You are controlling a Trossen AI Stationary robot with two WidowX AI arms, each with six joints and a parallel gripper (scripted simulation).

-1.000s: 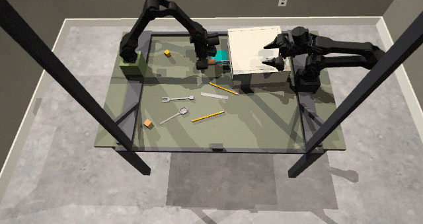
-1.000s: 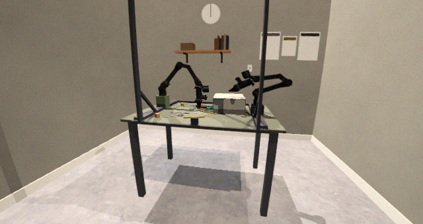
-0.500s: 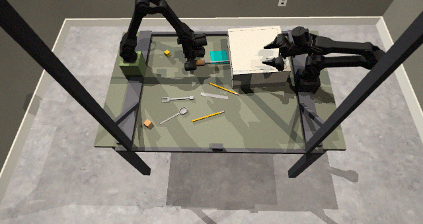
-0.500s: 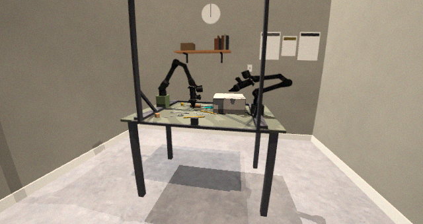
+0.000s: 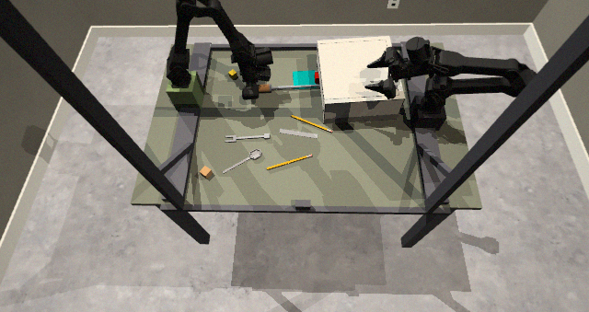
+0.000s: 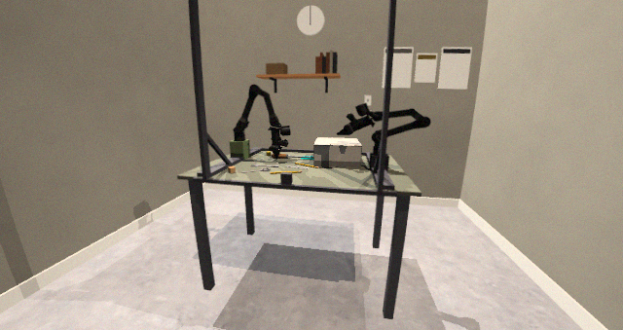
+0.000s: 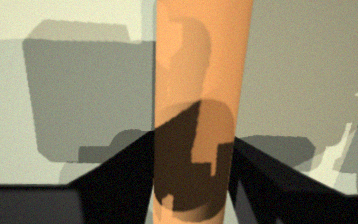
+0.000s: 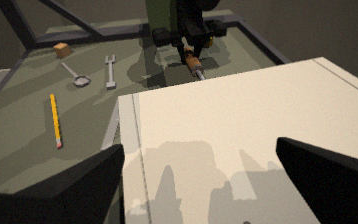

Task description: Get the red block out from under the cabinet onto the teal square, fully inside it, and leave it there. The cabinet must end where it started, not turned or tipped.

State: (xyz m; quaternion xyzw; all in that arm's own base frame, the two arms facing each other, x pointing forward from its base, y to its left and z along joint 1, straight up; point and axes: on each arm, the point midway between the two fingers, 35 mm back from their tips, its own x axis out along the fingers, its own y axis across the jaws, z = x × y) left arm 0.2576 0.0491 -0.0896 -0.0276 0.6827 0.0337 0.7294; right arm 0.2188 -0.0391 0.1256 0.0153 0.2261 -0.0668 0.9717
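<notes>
My left hand is 10 cm to the right of the yellow cube, 7 cm short of it and 2 cm above it. From my left hand the other things lie so: fork (22 cm behind, 3 cm below, 2 cm to the right); then teal square (20 cm to the right, 8 cm ahead, 3 cm below); then red block (26 cm to the right, 8 cm ahead, 2 cm below).
</notes>
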